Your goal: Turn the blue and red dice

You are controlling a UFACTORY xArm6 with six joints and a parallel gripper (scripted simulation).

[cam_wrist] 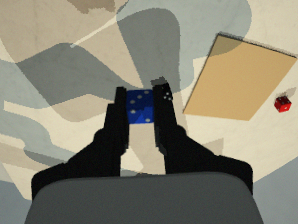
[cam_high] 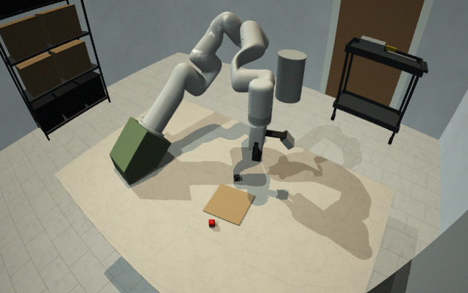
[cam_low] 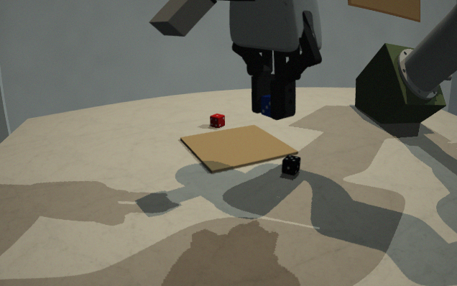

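Now: the tan mat 20 mm ahead of my hand, 160 mm to the right of it and 120 mm below it. Round my hand: blue die (10 mm below); then red die (30 mm ahead, 270 mm to the right, 110 mm below); then black die (40 mm behind, 60 mm to the right, 110 mm below).
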